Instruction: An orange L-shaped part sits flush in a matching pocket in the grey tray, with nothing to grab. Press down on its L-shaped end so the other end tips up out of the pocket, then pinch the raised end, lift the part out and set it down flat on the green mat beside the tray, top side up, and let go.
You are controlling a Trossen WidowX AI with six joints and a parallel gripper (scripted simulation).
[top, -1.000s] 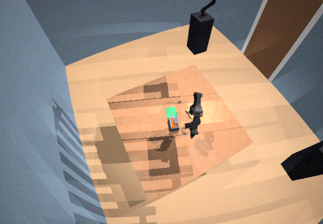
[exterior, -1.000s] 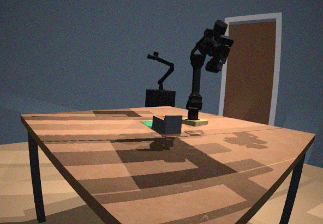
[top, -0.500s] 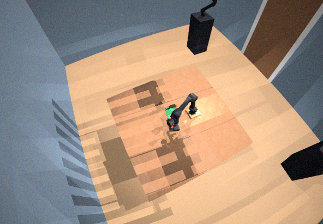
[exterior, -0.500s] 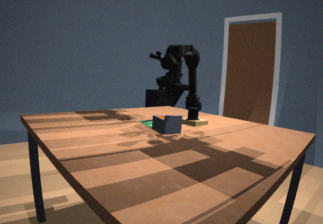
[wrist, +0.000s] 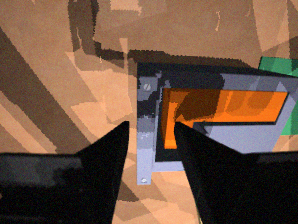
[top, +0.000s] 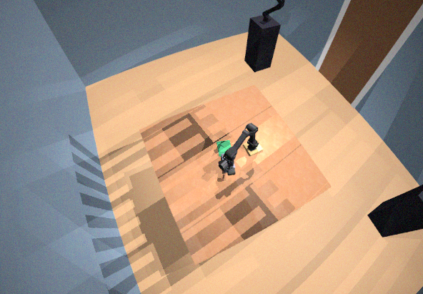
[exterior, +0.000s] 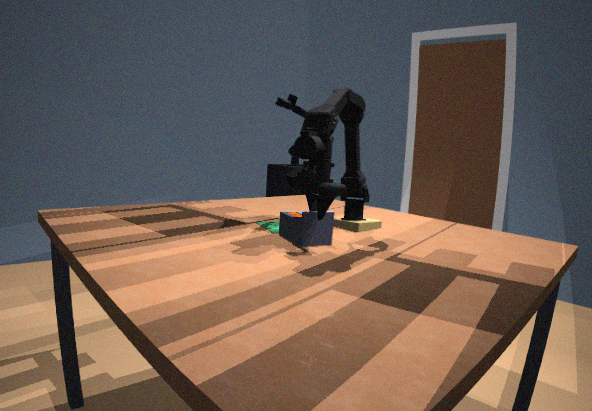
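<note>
The orange L-shaped part lies 20 mm behind my gripper tip, 50 mm to the right of it and 20 mm below it. The rest, counted from my gripper tip: green mat: 70 mm behind, 210 mm to the right, 90 mm below.
</note>
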